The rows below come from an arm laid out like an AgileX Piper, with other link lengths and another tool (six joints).
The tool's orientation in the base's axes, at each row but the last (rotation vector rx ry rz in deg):
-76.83 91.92 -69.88
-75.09 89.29 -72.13
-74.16 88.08 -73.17
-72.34 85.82 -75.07
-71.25 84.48 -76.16
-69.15 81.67 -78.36
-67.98 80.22 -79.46
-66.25 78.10 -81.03
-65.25 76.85 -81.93
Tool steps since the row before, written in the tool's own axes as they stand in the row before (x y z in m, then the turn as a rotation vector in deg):
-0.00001 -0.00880 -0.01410 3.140 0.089 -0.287
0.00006 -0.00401 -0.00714 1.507 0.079 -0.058
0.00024 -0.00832 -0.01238 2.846 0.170 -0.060
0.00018 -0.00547 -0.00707 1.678 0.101 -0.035
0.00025 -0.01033 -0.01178 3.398 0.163 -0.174
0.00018 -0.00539 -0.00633 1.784 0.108 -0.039
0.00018 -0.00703 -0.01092 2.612 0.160 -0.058
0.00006 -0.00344 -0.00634 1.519 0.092 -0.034
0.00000 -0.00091 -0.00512 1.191 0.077 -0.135
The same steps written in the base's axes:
-0.01033 0.00294 0.01269 -0.965 -2.999 0.164
-0.00569 0.00152 0.00569 -0.397 -1.457 0.023
-0.00983 0.00257 0.01093 -0.708 -2.762 0.013
-0.00578 0.00151 0.00665 -0.417 -1.629 0.007
-0.00973 0.00267 0.01198 -0.938 -3.274 0.070
-0.00562 0.00148 0.00595 -0.444 -1.732 0.010
-0.01014 0.00265 0.00768 -0.651 -2.535 0.013
-0.00608 0.00159 0.00353 -0.379 -1.474 0.008
-0.00498 0.00122 0.00085 -0.403 -1.132 0.001

